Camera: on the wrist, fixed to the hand. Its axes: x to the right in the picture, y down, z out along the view.
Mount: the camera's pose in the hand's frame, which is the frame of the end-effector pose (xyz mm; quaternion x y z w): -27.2 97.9 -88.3 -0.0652 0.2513 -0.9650 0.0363
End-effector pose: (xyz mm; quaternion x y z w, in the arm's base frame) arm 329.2 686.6 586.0 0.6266 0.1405 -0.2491 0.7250
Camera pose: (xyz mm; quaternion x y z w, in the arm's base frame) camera 368.6 786.9 666.6 0.0975 -0.8082 0.5420 0.2085
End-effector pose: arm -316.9 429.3 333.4 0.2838 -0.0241 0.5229 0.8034
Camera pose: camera -435.6 477.9 292.5 -0.1502 0.4408 -0.6866 0.5583
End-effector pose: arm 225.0 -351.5 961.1 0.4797 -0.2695 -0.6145 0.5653
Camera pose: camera 344.0 -328.0 1019.5 -0.3951 -0.6353 0.4649 0.4735
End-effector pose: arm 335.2 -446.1 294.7 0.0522 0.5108 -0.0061 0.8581
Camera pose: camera 251.1 -341.4 285.0 0.5455 -0.2850 0.7819 0.0997
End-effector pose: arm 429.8 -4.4 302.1 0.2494 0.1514 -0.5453 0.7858
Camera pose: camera 514.3 93.5 264.9 0.0513 -0.4792 0.7056 0.5195
